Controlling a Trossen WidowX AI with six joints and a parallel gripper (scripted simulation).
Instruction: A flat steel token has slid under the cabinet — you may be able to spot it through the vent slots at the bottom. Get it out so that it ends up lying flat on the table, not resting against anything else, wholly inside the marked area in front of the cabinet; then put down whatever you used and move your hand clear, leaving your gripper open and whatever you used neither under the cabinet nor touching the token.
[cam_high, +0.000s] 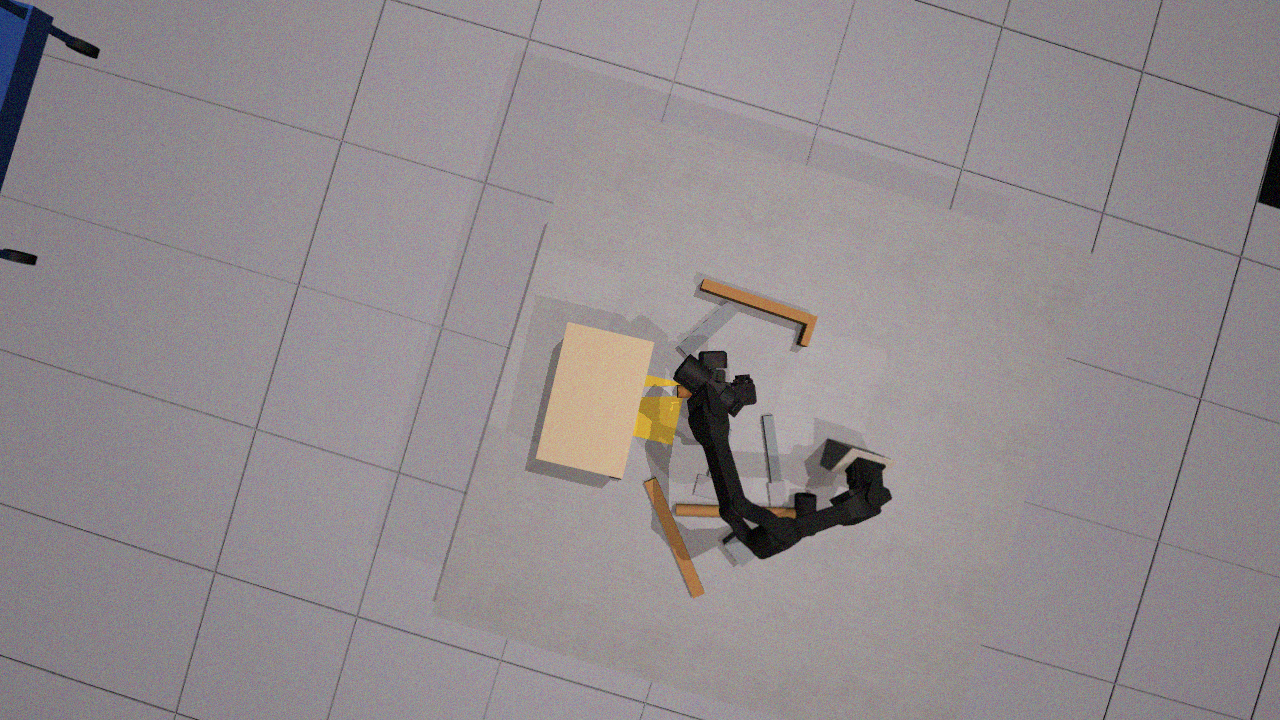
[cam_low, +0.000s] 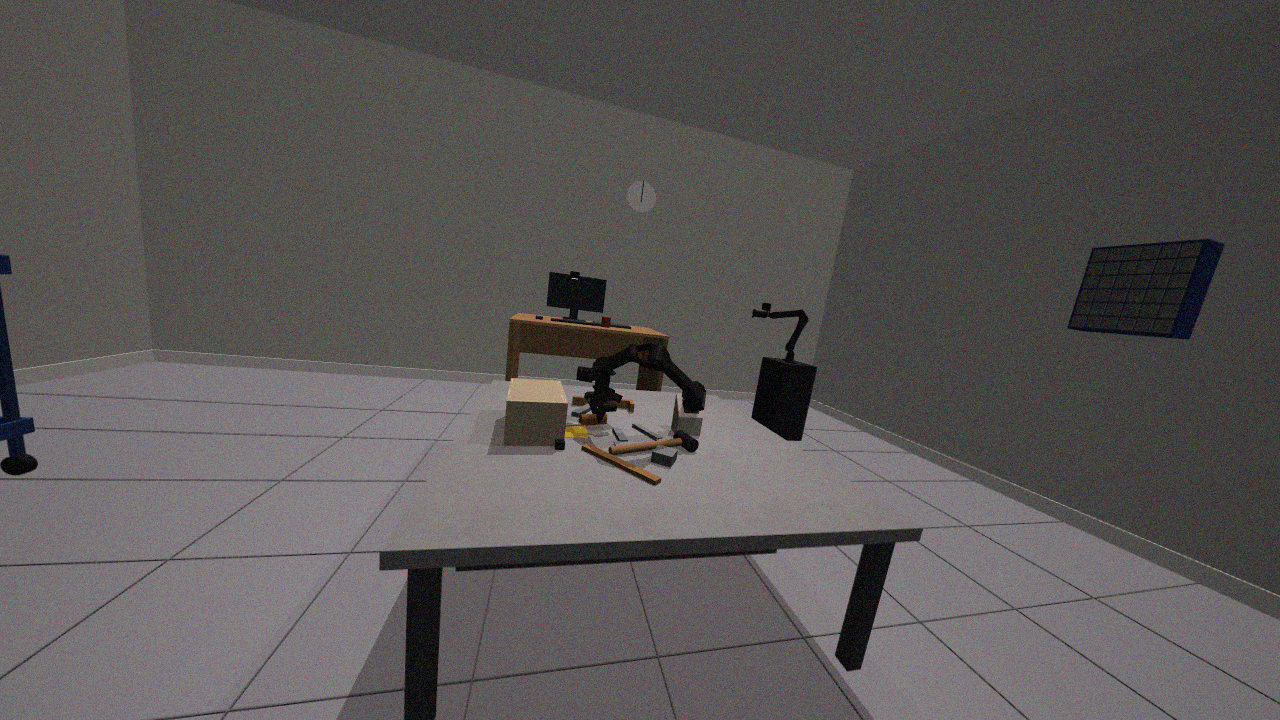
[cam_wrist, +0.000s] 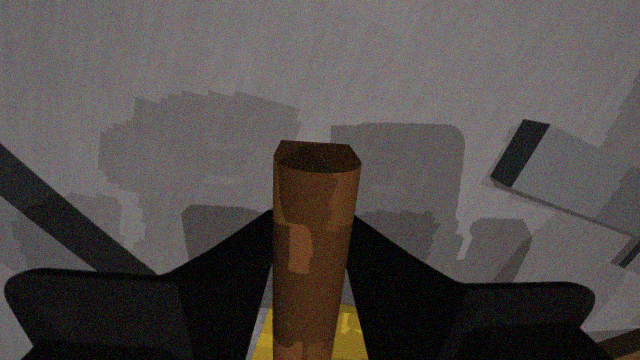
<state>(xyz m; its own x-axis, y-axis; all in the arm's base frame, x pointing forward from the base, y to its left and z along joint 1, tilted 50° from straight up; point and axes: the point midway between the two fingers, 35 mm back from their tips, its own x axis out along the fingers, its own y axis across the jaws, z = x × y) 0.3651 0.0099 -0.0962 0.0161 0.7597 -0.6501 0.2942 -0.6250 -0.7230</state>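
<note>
Now: gripper tip 40 mm short of the grey bar and 140 mm to the left of it. From my gripper tip the other things lie so: grey l-shaped bracket 70 mm behind, 180 mm to the left; then wooden stick 20 mm behind, 360 mm to the left; then grey steel token 270 mm ahead, 120 mm to the left.
</note>
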